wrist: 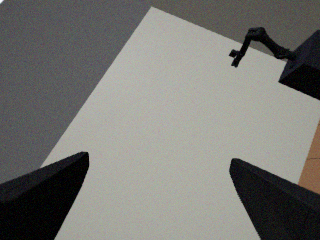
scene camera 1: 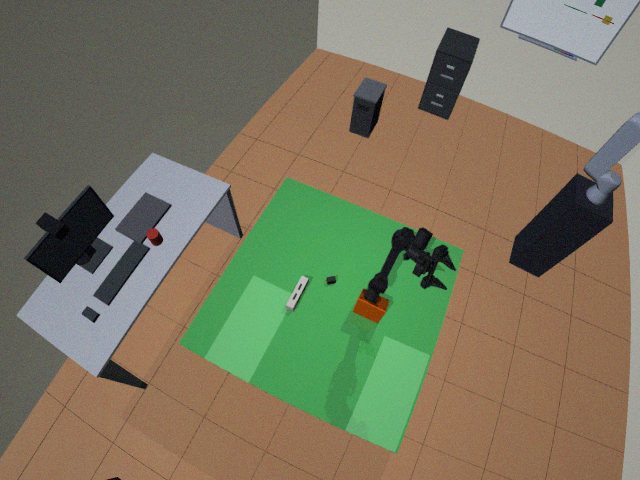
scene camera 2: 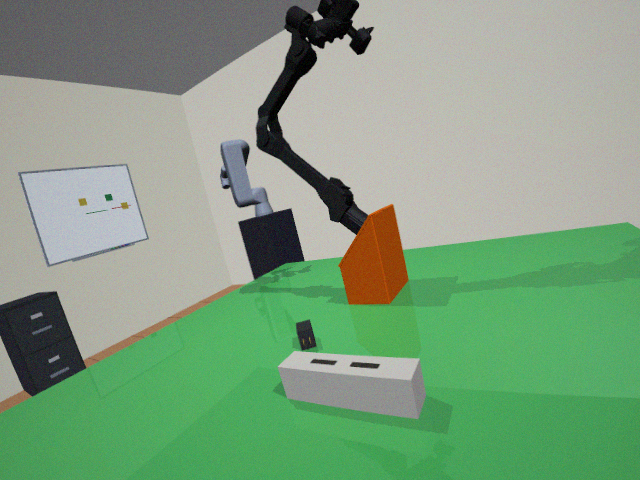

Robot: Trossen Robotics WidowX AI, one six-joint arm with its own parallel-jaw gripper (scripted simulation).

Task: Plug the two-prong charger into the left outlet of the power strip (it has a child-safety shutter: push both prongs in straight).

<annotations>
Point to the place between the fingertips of my gripper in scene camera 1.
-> At 450, 280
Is my gripper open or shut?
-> Open.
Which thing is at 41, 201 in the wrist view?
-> My gripper.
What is my gripper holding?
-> Nothing.
</annotations>
